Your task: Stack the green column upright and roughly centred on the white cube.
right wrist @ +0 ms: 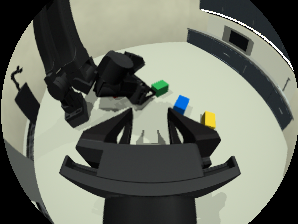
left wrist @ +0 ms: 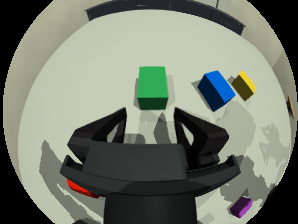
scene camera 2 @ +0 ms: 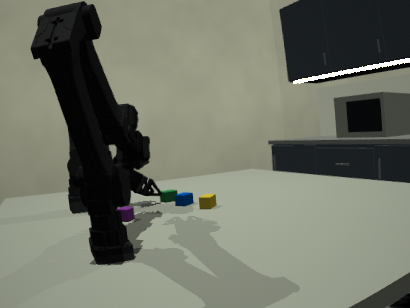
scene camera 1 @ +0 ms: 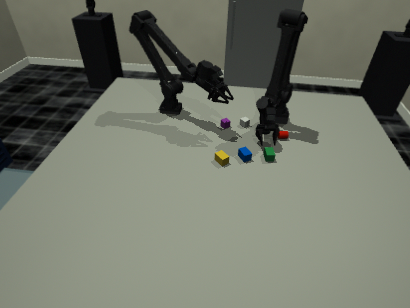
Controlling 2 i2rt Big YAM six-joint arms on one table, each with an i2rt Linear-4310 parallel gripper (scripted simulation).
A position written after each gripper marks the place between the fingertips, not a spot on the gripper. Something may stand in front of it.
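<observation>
Both the left gripper (left wrist: 150,111) and the right gripper (right wrist: 150,111) can be seen, and the scene has a green column (left wrist: 152,94) and a blue block (left wrist: 217,92) as well.
</observation>
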